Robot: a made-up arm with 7 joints. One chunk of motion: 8 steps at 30 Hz.
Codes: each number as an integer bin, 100 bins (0 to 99) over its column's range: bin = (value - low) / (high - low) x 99, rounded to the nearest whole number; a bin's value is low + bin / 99 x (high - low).
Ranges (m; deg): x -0.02..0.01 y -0.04..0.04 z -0.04..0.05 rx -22..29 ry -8..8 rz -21..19
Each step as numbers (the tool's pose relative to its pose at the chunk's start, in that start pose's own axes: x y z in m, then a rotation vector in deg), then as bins.
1 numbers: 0.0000 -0.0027 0.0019 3.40 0.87 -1.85
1 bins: 66 46 46 49 55 47
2 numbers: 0.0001 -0.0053 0.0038 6.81 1.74 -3.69
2 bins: 66 43 48 56 60 43
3 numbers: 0.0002 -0.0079 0.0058 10.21 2.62 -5.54
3 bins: 67 40 50 63 66 38
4 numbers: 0.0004 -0.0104 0.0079 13.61 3.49 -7.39
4 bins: 67 37 53 69 71 34
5 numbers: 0.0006 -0.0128 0.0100 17.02 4.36 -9.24
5 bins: 68 34 55 76 76 29
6 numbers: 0.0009 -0.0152 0.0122 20.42 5.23 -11.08
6 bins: 69 31 57 82 82 25
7 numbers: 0.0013 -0.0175 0.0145 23.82 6.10 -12.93
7 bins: 70 28 60 89 87 20
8 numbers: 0.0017 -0.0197 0.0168 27.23 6.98 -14.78
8 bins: 72 25 62 96 93 15
